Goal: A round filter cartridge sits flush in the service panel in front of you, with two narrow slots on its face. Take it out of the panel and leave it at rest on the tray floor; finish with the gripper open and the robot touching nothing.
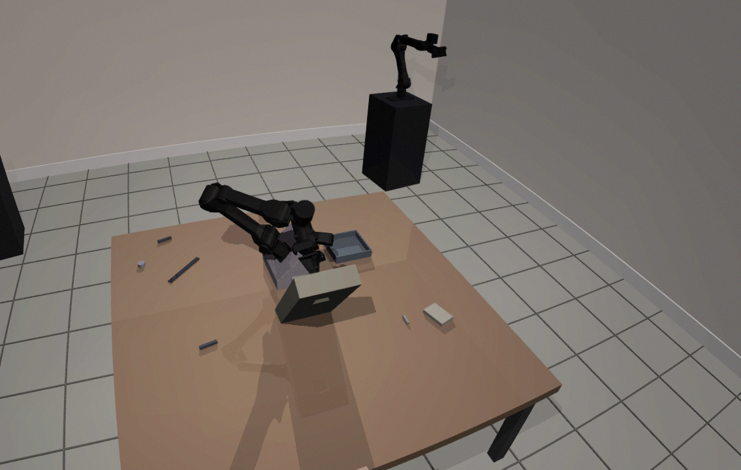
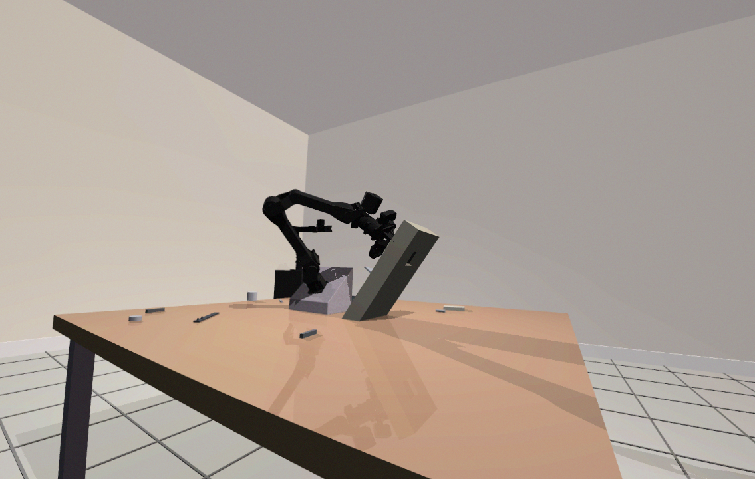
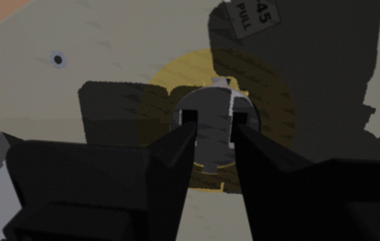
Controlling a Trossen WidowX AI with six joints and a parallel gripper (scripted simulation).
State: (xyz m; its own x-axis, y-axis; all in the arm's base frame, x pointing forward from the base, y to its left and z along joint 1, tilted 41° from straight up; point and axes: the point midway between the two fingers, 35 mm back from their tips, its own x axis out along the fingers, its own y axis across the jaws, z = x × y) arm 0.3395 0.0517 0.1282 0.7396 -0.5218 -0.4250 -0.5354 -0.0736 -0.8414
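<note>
Now: gripper tip 1 cm short of the round filter cartridge and 1 cm above it. Also, from my gripper tip: dark tray: 37 cm behind, 34 cm to the left, 23 cm below; then pale block: 12 cm ahead, 42 cm to the left, 23 cm below; then beige service panel: 3 cm behind, 8 cm below.
</note>
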